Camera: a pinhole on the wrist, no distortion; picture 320 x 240 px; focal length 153.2 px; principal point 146.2 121.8 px. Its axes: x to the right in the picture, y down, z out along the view. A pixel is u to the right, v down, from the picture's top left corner.
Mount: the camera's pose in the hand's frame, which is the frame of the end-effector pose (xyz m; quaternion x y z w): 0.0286 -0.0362 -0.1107 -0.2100 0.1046 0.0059 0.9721
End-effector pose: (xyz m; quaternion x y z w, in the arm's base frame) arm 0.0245 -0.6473 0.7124 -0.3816 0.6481 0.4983 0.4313
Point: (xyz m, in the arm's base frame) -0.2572 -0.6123 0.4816
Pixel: 287 206
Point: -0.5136 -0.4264 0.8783
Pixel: outside the picture
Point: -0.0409 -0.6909 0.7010
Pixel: 132 214
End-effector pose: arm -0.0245 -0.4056 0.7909 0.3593 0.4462 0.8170 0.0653
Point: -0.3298 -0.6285 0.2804
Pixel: behind the camera
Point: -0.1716 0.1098 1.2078
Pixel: 255 64
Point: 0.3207 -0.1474 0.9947
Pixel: 95 86
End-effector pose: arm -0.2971 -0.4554 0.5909 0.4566 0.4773 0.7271 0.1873
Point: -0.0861 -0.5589 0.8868
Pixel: 93 216
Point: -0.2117 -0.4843 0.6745
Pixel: 77 163
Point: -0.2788 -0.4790 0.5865
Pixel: 33 121
